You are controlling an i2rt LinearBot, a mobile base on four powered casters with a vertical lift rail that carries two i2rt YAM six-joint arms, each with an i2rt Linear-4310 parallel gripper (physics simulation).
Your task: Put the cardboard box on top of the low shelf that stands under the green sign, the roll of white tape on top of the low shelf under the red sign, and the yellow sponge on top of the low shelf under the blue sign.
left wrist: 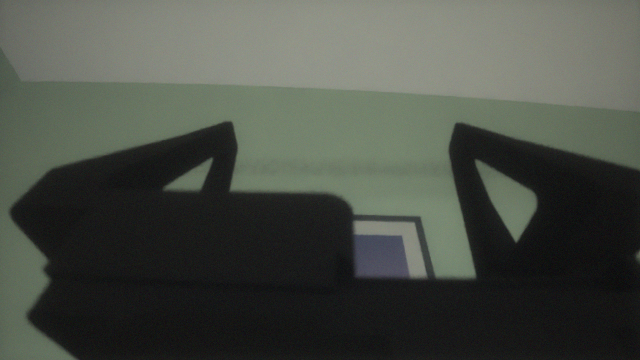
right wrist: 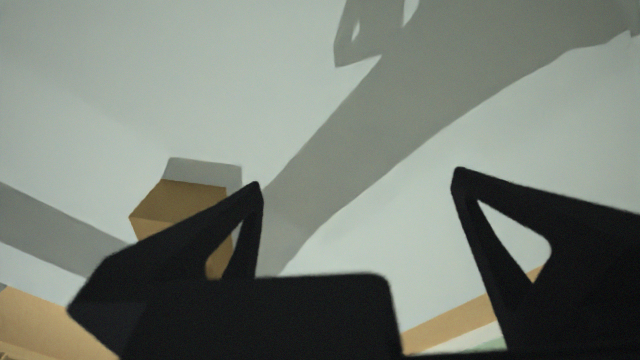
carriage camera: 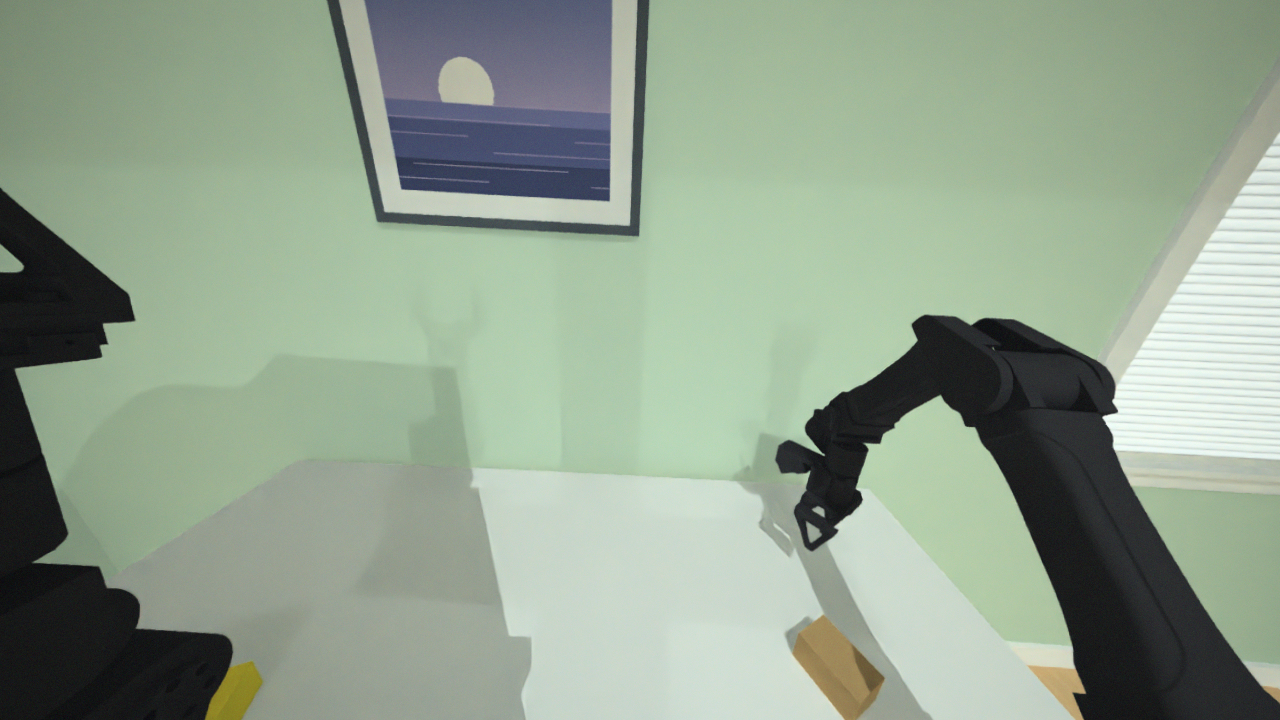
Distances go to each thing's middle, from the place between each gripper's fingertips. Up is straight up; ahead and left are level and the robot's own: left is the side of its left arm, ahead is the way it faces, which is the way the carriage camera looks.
Labels:
The brown cardboard box (right wrist: 169, 202) is 180 mm behind my right hand, 60 mm below it and 40 mm to the left of it. From my right hand the other things lie so: framed sea picture (carriage camera: 525, 122) 750 mm above, 660 mm to the left, 250 mm ahead.
I see my left gripper 620 mm short of the framed sea picture and 190 mm below it. Round my left hand: brown cardboard box 620 mm to the right, 610 mm below, 200 mm ahead.

